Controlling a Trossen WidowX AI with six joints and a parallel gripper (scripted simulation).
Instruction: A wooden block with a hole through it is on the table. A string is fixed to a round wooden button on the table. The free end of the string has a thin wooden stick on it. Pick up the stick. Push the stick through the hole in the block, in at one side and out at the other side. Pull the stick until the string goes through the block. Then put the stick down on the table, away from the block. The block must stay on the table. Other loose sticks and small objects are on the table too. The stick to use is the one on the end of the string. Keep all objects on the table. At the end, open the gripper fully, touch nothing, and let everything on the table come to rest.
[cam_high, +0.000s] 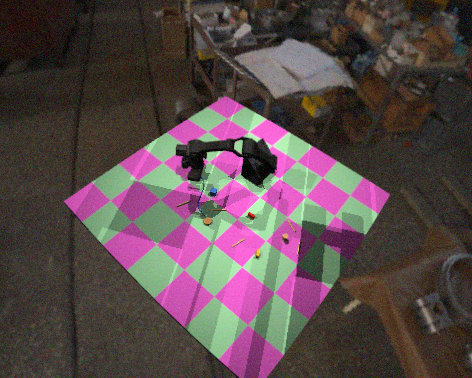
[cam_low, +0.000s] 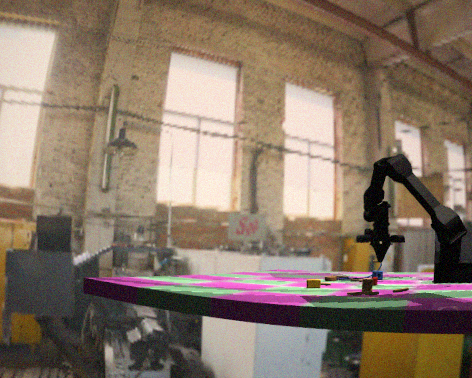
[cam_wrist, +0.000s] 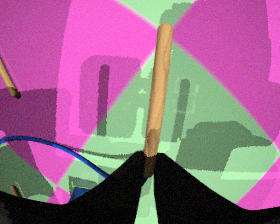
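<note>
Now: gripper tip 110 mm to the right of the blue cube, 40 mm above it and 20 mm past it. The rest, counted from my gripper tip: red piece (340 mm to the left, 60 mm behind, 50 mm below); then round wooden button (220 mm to the left, 120 mm ahead, 50 mm below); then yellow piece (510 mm to the left, 70 mm ahead, 50 mm below).
</note>
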